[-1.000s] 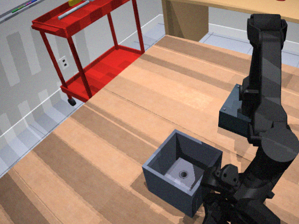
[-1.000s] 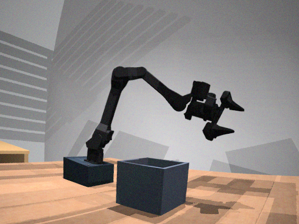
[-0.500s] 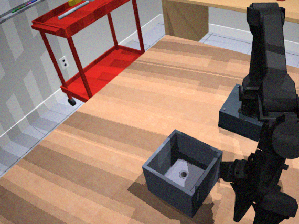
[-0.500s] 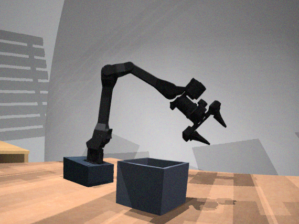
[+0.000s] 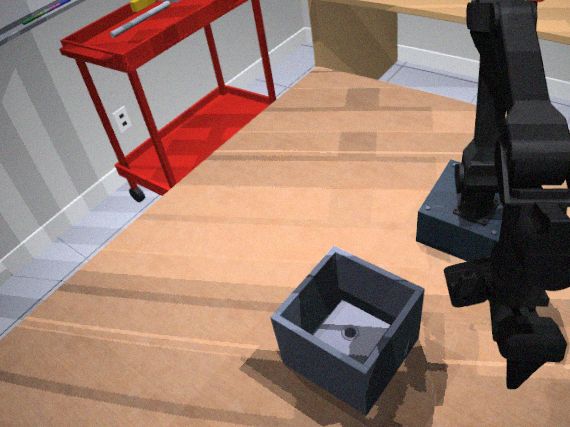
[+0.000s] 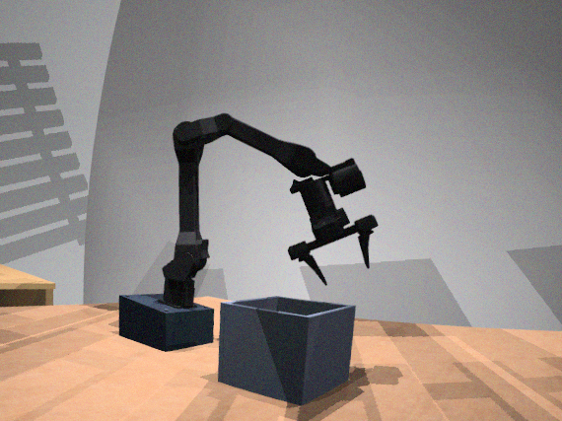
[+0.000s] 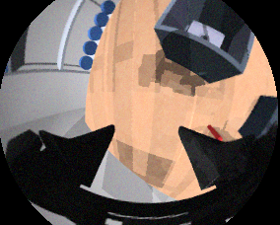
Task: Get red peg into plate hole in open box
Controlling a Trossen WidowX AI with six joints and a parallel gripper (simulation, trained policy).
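My gripper tip is now 16 cm past the red peg, 4 cm to the left of it and 13 cm above it. Also, from my gripper tip: plate: 22 cm to the right, 13 cm below.
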